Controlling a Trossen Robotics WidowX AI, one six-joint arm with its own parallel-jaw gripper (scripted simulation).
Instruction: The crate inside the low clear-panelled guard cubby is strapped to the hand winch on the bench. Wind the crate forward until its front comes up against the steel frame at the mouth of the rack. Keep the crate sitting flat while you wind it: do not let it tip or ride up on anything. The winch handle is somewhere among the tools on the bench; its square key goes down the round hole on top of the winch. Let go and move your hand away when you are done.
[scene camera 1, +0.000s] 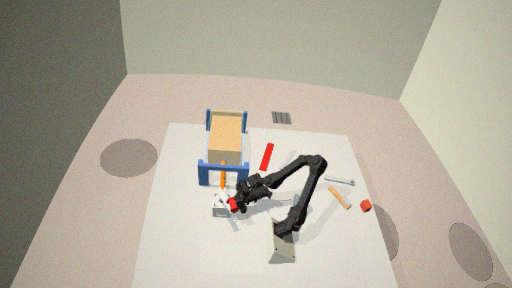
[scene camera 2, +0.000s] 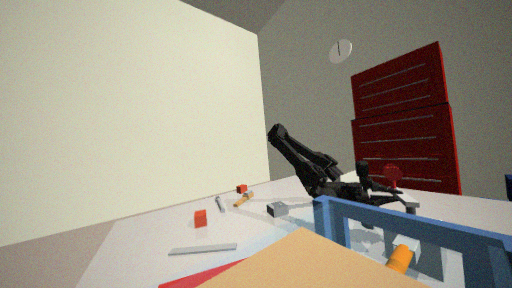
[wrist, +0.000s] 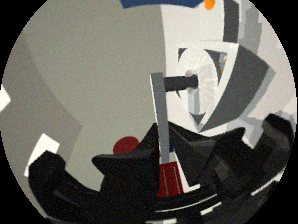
I see my gripper (scene camera 2: 403, 195), a winch handle (wrist: 160, 85), a grey winch (wrist: 220, 96) and a rack (scene camera 2: 332, 237).
My gripper is seen too in the wrist view (wrist: 161, 124). The rack shows as well in scene camera 1 (scene camera 1: 224, 144).
